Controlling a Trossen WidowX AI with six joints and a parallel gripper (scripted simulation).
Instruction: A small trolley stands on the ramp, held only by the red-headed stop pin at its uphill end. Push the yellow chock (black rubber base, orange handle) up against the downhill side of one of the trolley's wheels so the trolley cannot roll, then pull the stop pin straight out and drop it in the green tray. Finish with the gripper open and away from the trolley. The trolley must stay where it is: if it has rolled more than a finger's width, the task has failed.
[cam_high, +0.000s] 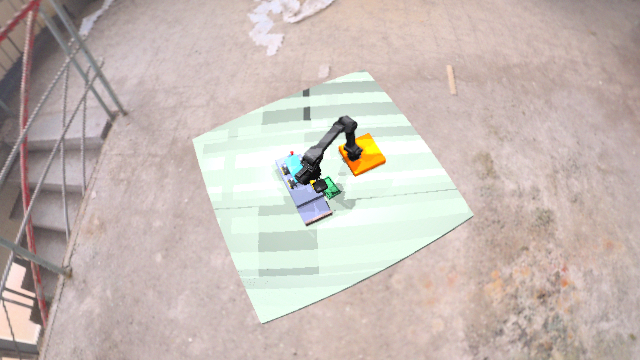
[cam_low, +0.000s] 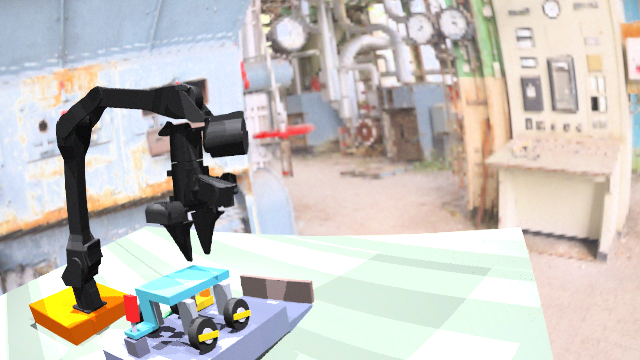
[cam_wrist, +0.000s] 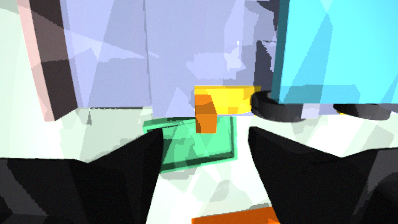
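My gripper tip is now 2 cm short of the red-headed stop pin, 22 cm to the left of it and 1 cm above it. The rest, counted from my gripper tip: trolley (4 cm ahead, 12 cm to the right, 3 cm below); then yellow chock (3 cm to the right, 6 cm below); then grey-blue ramp (4 cm ahead, 12 cm to the right, 10 cm below).
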